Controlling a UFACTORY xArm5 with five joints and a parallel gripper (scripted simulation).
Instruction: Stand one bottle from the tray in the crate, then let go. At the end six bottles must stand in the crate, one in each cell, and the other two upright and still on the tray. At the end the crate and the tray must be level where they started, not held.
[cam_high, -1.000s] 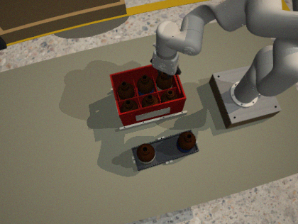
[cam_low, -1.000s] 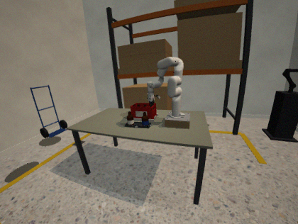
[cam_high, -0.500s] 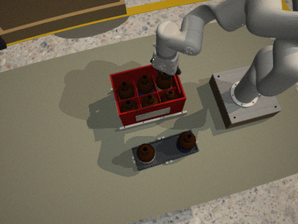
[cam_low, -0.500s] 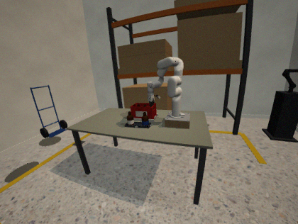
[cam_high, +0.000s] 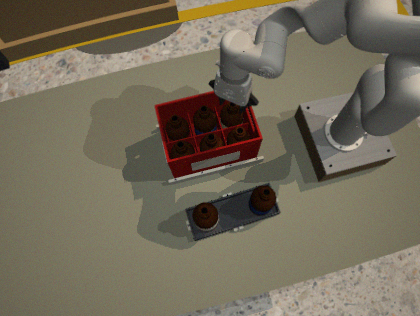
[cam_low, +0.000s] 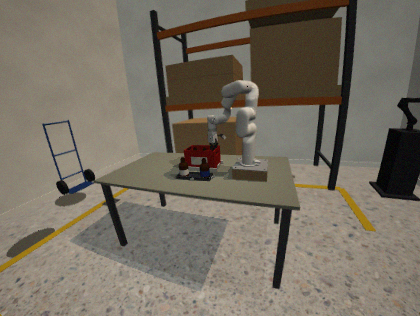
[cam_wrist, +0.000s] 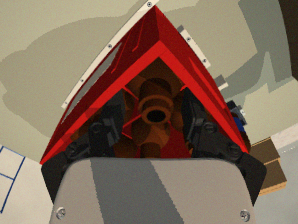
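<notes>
My hand is 80 mm short of the crate, 80 mm above it and 50 mm to the right of it. Also, from my hand: dark tray 290 mm to the left, 150 mm below, 50 mm ahead.
</notes>
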